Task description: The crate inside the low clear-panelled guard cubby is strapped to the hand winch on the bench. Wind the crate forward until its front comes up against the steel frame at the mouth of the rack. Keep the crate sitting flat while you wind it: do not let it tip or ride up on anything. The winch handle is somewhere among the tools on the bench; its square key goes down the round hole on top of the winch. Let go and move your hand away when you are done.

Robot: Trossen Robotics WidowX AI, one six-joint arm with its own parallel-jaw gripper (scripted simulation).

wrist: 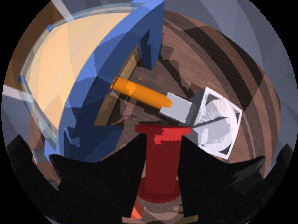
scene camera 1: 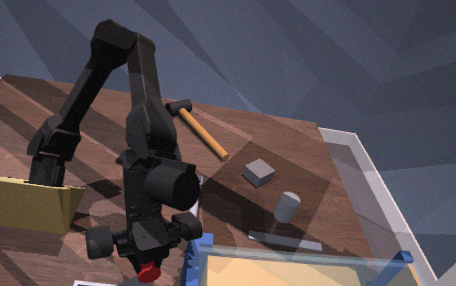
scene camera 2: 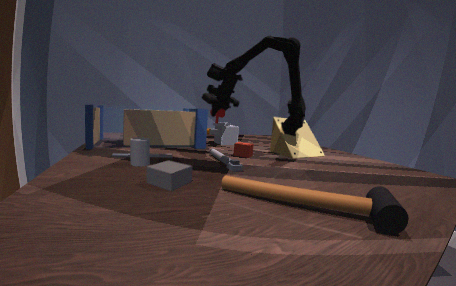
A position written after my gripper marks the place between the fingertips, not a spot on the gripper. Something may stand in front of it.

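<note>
From the wrist view I can see my gripper [wrist: 160, 135] and a winch [wrist: 211, 105]. There's a hammer as well, but in the wrist view it's out of frame. Scene camera 2 does show the hammer [scene camera 2: 390, 218], along with a grey block [scene camera 2: 170, 175], and in scene camera 1 you'd see the hammer [scene camera 1: 182, 107] too.
</note>
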